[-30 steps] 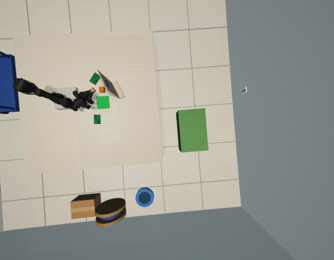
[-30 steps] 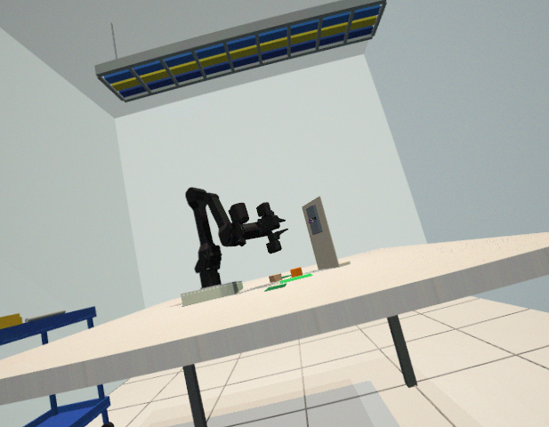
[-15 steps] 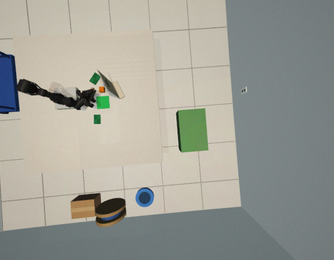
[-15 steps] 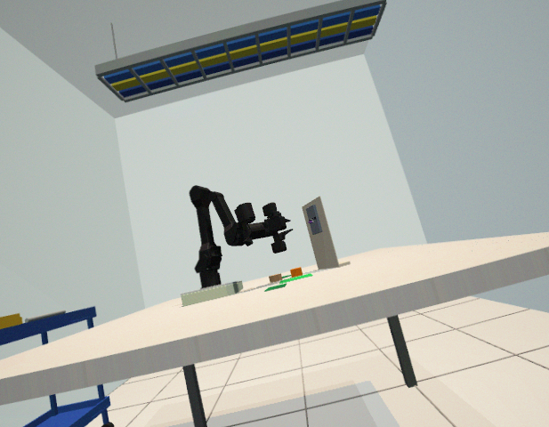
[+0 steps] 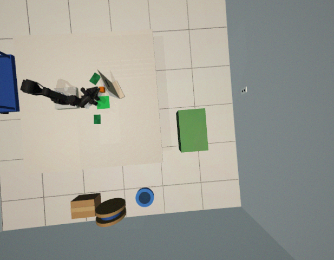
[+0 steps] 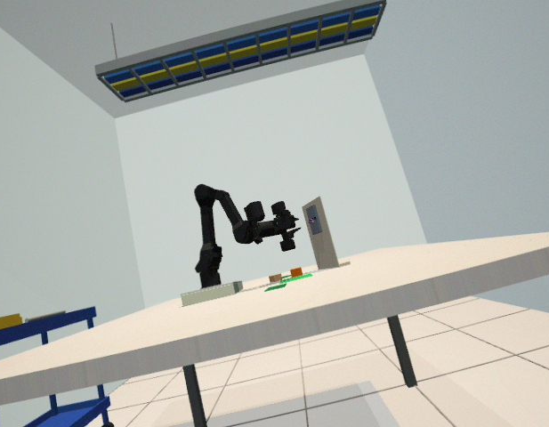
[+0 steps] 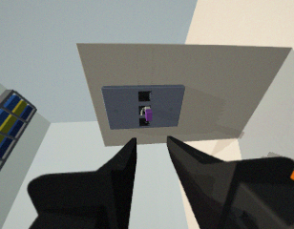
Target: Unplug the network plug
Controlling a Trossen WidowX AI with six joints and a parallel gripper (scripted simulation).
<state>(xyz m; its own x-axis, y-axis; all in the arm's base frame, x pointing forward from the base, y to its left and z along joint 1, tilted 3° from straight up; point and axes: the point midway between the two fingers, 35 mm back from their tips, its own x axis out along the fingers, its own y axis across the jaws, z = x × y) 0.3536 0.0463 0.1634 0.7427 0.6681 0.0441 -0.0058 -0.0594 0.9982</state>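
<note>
My gripper tip is now 50 mm short of the network plug and 30 mm to the right of it. Round my gripper tip: orange block (60 mm behind, 40 mm to the left, 180 mm below); then bright green marked square (60 mm behind, 80 mm to the right, 200 mm below); then upright panel (70 mm ahead, 40 mm to the left, 70 mm below).
</note>
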